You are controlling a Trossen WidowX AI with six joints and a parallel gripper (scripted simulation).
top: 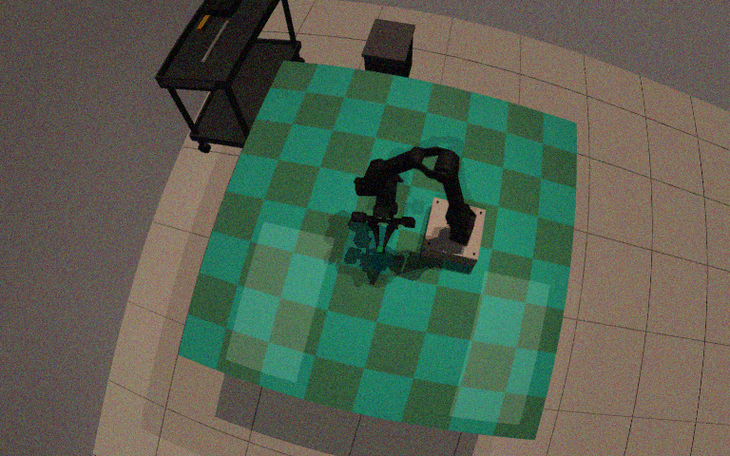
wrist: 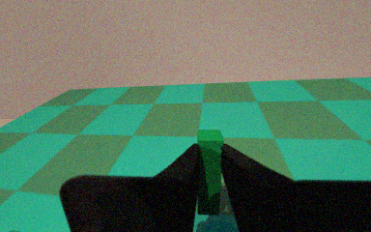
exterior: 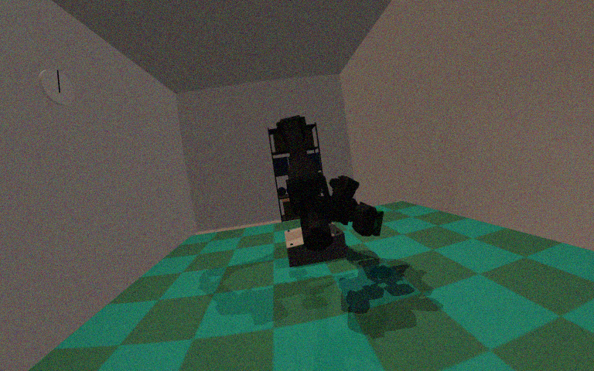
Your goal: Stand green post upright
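My gripper tip is 16 cm above the cyan circle, 1 cm to the left of it and 1 cm short of it. Round my gripper tip: green post (2 cm below).
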